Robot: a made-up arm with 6 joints. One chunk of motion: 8 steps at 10 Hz.
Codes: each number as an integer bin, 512 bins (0 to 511) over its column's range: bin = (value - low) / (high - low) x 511, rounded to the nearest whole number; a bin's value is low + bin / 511 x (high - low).
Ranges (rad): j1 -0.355..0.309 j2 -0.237..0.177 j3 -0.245..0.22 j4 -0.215..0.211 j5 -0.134..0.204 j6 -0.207..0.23
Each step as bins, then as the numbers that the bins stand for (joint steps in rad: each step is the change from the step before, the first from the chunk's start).
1 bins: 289 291 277 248 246 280
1 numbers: 0.02053 -0.00124 0.00706 -0.00825 0.02872 0.03245
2 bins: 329 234 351 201 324 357
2 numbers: 0.07251 -0.04742 0.07440 -0.04743 0.08031 0.09830
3 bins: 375 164 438 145 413 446
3 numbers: 0.13228 -0.10413 0.15357 -0.09412 0.13918 0.17441
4 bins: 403 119 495 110 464 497
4 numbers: 0.16866 -0.14059 0.20544 -0.12330 0.17291 0.21803
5 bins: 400 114 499 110 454 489
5 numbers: 0.16477 -0.14464 0.20908 -0.12330 0.16630 0.21119
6 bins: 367 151 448 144 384 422
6 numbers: 0.12188 -0.11466 0.16267 -0.09495 0.12000 0.15389
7 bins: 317 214 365 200 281 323
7 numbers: 0.05691 -0.06362 0.08714 -0.04827 0.05187 0.06923
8 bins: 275 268 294 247 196 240
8 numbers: 0.00234 -0.01987 0.02253 -0.00909 -0.00436 -0.00176
